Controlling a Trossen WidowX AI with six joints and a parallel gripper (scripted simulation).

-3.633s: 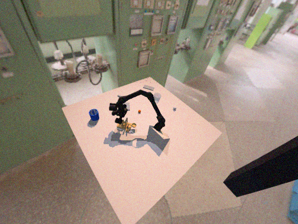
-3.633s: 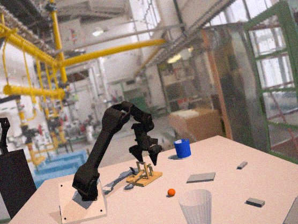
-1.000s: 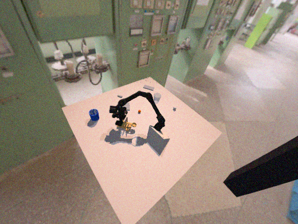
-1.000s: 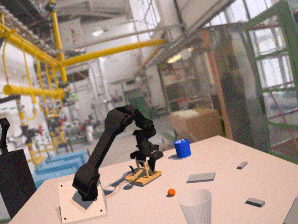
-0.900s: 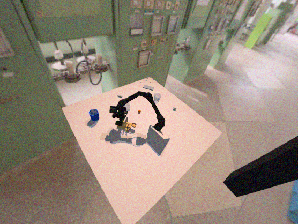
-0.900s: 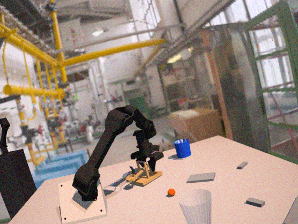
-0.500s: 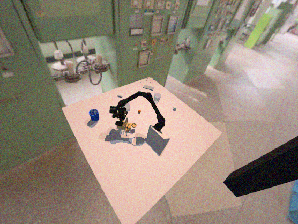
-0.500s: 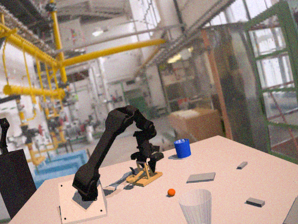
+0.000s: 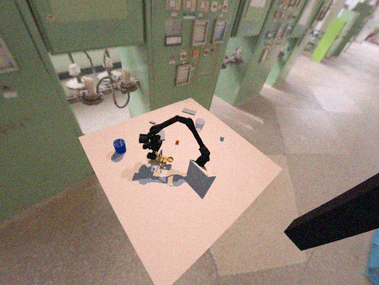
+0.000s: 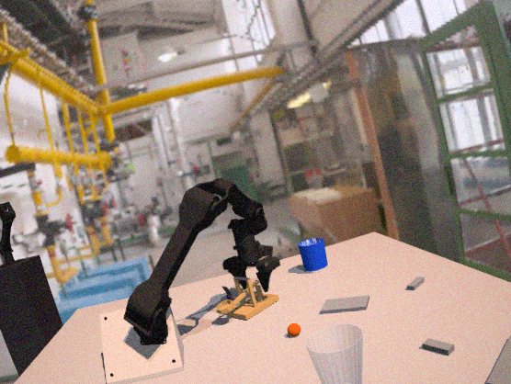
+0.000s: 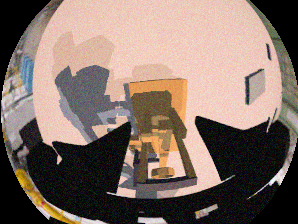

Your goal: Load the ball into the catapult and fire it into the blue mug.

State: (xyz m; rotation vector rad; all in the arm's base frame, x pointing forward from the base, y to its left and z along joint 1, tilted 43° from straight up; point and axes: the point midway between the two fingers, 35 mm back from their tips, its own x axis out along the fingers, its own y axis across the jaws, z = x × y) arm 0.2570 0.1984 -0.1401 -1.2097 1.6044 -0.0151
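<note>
The orange ball is 250 mm to the right of my gripper tip, 70 mm ahead of it and 30 mm below it. Also, from my gripper tip: wooden catapult: 60 mm behind, 40 mm to the right; then blue mug: 220 mm ahead, 210 mm to the left, 20 mm below; then clear cup: 530 mm to the right, 120 mm ahead, 20 mm below.
</note>
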